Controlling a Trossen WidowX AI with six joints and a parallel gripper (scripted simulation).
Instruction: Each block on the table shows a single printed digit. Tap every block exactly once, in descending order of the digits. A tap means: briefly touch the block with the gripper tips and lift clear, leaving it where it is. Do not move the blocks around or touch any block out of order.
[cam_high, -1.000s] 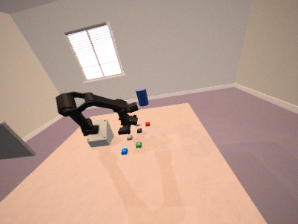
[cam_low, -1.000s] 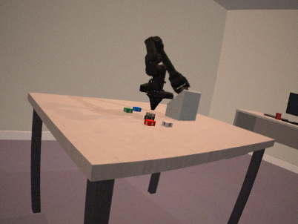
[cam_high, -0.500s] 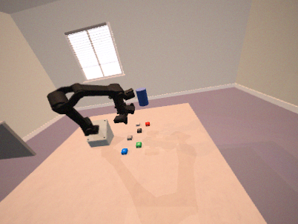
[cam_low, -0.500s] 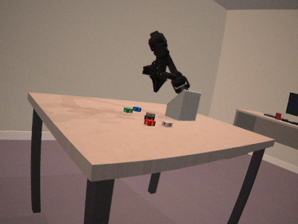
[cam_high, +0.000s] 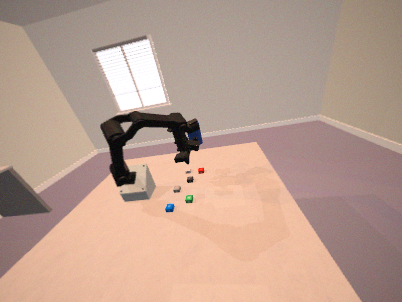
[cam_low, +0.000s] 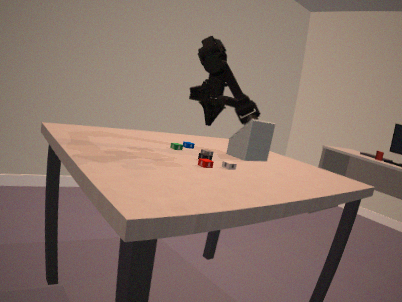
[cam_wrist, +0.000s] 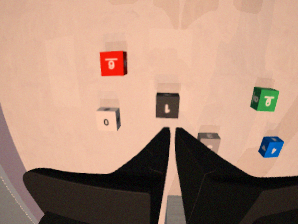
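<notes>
Now: gripper tip 10 mm past the black block and 100 mm above it. From my gripper tip the other things lie so: red block (40 mm ahead, 80 mm to the left, 100 mm below); grey block (70 mm behind, 70 mm to the right, 100 mm below); white block (40 mm behind, 90 mm to the left, 100 mm below).
</notes>
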